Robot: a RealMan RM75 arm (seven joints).
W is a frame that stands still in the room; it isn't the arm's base.
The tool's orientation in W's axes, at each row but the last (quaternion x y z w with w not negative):
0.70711, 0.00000, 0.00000, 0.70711
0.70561, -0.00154, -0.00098, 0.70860
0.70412, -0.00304, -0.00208, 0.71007
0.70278, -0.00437, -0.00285, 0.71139
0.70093, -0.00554, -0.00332, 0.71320
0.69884, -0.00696, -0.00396, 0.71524
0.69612, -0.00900, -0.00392, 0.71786
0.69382, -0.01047, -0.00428, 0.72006
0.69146, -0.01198, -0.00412, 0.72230
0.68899, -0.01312, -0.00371, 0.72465
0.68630, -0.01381, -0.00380, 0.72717
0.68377, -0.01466, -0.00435, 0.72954
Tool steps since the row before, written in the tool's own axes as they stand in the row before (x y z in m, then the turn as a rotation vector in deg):
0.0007, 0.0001, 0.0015, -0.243, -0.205, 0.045
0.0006, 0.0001, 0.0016, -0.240, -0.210, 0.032
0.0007, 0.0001, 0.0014, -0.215, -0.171, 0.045
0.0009, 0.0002, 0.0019, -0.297, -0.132, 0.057
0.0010, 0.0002, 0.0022, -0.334, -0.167, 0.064
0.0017, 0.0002, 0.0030, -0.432, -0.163, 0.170
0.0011, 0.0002, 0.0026, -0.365, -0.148, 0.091
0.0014, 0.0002, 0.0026, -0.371, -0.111, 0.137
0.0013, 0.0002, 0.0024, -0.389, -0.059, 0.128
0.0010, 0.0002, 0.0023, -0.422, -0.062, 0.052
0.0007, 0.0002, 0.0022, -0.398, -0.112, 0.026
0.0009, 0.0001, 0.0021, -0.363, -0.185, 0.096
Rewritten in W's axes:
0.0007, -0.0015, 0.0001, -0.243, -0.045, -0.205
0.0006, -0.0016, 0.0001, -0.240, -0.032, -0.210
0.0007, -0.0014, 0.0001, -0.215, -0.045, -0.171
0.0009, -0.0019, 0.0002, -0.297, -0.056, -0.132
0.0010, -0.0022, 0.0002, -0.334, -0.063, -0.167
0.0017, -0.0030, 0.0003, -0.434, -0.167, -0.161
0.0011, -0.0026, 0.0003, -0.366, -0.089, -0.148
0.0013, -0.0026, 0.0003, -0.373, -0.133, -0.109
0.0012, -0.0024, 0.0003, -0.391, -0.122, -0.058
0.0009, -0.0023, 0.0003, -0.422, -0.045, -0.065
0.0006, -0.0022, 0.0003, -0.397, -0.023, -0.116
0.0008, -0.0021, 0.0002, -0.363, -0.098, -0.184

